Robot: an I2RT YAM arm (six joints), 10 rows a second.
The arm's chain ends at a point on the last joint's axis. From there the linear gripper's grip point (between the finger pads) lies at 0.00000 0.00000 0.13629 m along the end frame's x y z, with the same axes.
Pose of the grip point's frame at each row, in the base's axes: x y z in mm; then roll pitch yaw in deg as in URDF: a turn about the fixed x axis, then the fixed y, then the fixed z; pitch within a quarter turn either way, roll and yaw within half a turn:
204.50 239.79 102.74 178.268 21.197 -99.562
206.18 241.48 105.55 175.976 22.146 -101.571
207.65 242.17 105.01 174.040 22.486 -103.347
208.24 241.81 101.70 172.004 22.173 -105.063
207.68 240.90 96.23 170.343 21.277 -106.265
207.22 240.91 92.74 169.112 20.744 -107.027
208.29 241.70 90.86 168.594 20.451 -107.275
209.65 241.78 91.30 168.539 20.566 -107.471
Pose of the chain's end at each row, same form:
200.38 190.53 229.75 178.268 21.197 -99.562
205.27 189.35 231.47 175.976 22.146 -101.571
209.45 188.46 230.26 174.040 22.486 -103.347
213.31 187.70 226.68 172.004 22.173 -105.063
215.97 187.69 221.43 170.343 21.277 -106.265
217.95 188.05 217.90 169.112 20.744 -107.027
220.16 189.12 216.04 168.594 20.451 -107.275
221.39 188.89 216.36 168.539 20.566 -107.471

